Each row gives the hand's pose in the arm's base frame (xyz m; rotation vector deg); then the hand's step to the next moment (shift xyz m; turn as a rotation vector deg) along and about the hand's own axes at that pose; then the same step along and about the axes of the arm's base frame.
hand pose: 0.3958 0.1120 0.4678 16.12 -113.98 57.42
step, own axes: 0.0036 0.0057 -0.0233 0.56 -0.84 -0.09
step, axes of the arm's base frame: 0.0088 0.0216 0.0067 0.16 -0.39 0.92
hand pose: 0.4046 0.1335 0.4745 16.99 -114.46 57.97
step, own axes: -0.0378 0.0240 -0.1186 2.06 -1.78 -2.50
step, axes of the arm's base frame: 0.0797 0.0984 -0.0062 1.17 1.05 3.35
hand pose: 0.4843 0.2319 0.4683 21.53 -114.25 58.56
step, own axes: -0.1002 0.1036 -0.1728 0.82 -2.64 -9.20
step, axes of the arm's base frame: 0.0945 0.1880 -0.0797 6.09 5.58 4.90
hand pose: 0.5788 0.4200 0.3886 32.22 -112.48 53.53
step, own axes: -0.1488 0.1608 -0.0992 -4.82 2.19 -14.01
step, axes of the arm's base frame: 0.0193 0.1818 -0.1563 8.22 12.52 -0.16
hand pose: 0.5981 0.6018 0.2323 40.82 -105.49 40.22
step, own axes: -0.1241 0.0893 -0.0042 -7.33 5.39 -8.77
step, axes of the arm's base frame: -0.0229 0.0815 -0.1274 3.59 11.16 -4.71
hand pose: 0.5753 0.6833 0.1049 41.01 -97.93 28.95
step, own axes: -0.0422 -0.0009 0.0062 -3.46 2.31 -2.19
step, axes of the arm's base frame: 0.0029 0.0036 -0.0424 0.48 3.81 -2.72
